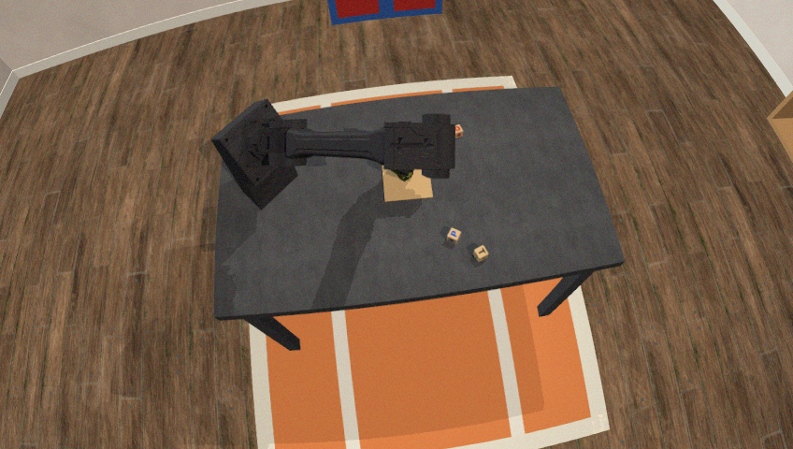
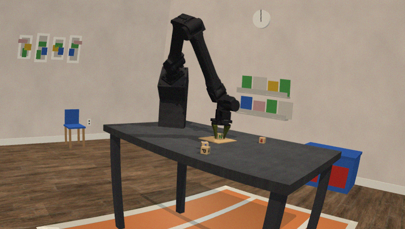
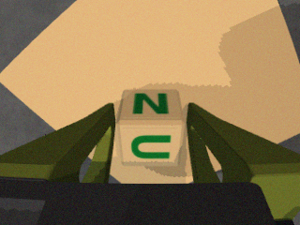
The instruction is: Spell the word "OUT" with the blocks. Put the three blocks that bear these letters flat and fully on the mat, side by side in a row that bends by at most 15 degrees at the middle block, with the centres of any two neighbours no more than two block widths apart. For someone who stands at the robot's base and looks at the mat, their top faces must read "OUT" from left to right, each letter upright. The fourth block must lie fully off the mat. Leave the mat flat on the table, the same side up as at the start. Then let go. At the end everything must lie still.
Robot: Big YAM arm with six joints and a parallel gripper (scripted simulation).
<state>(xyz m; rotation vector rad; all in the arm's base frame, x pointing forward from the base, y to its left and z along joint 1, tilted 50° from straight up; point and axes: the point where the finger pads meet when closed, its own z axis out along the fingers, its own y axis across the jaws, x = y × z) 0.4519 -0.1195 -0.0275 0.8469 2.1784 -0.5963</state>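
Now: the green-lettered block right at my hand. Also, from my hand: O block (21 cm ahead, 8 cm to the left); P block (4 cm ahead, 24 cm to the right); tan mat (1 cm behind, 1 cm to the right, 1 cm below).
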